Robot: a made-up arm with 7 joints. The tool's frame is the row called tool.
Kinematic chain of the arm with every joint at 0, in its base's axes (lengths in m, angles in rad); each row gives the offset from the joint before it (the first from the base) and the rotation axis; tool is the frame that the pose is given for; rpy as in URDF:
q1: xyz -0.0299 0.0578 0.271 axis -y
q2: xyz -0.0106 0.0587 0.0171 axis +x
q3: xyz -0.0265 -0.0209 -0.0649 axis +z
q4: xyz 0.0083 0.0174 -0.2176 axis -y
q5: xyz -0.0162 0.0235 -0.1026 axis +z
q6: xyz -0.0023 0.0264 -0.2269 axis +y
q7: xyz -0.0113 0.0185 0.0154 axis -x
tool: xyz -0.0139 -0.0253 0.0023 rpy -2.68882 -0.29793 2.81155
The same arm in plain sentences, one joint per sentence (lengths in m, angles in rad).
The arm has seven revolute joints in a row. What follows holds with every joint at zero, and every direction is one of the base frame's. Joint 1 is mounted 0.0299 m along -x and 0.0578 m along +y and 0.2710 m along +z from the base frame's origin and turns about -y. Joint 2 is mounted 0.0106 m along -x and 0.0587 m along +y and 0.0171 m along +z from joint 1 and turns about +x. Joint 3 is mounted 0.0265 m along -x and 0.0209 m along -y and 0.0649 m along -z from joint 2 and turns about +z. Joint 4 is mounted 0.0083 m along +x and 0.0174 m along +y and 0.2176 m along -z from joint 3 and turns about -y. Joint 5 is mounted 0.0162 m along -x and 0.0235 m along +y and 0.1026 m along -z from joint 4 and turns about +z. Joint 6 is mounted 0.0023 m along -x and 0.0264 m along +y and 0.2269 m along -z from joint 5 and turns about +y. Joint 7 is mounted 0.0113 m along -x and 0.0185 m along +y and 0.0154 m along +z from joint 6 and turns about -x. The tool frame, which is the frame that the pose is given for, is mounted 0.0139 m along -x and 0.0253 m along -y and 0.0023 m along +z from joint 7; its axes are the base frame's turned by roll -2.6888, pitch -0.2979 and yaw 2.8115 rad (as in URDF: about the fixed x, then y, then z).
